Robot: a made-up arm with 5 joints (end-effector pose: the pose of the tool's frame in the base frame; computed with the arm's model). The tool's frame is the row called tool. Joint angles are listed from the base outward.
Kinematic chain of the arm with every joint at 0, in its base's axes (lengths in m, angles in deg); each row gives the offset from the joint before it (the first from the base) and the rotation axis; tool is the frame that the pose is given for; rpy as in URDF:
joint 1: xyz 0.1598 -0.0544 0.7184 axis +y
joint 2: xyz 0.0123 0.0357 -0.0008 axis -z
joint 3: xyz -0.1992 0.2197 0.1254 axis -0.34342 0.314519 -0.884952
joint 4: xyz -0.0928 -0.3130 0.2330 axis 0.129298 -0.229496 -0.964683
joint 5: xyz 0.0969 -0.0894 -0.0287 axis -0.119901 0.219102 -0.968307
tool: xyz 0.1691 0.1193 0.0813 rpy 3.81 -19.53 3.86
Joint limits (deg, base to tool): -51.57..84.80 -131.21..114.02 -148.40..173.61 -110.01..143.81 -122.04..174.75
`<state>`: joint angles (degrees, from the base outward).
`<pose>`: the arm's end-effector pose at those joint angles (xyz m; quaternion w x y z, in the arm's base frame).
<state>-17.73 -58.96 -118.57 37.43 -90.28</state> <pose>0.1378 0.0999 1.0274 0.4690 -0.5184 0.1111 -0.7064</pose>
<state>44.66 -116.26 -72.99 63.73 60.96</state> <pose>0.3290 0.3940 0.8065 0.6448 0.3262 0.5516 0.4166</pose>
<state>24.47 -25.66 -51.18 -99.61 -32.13</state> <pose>0.0975 -0.2210 1.0358 0.1833 -0.2663 0.0166 -0.9462</pose>
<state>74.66 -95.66 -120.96 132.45 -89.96</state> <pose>0.4699 0.1404 0.8466 0.0664 0.9846 0.1565 -0.0411</pose>
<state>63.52 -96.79 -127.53 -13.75 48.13</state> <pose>0.4692 0.0162 1.2543 0.0836 -0.8647 -0.0445 -0.4932</pose>
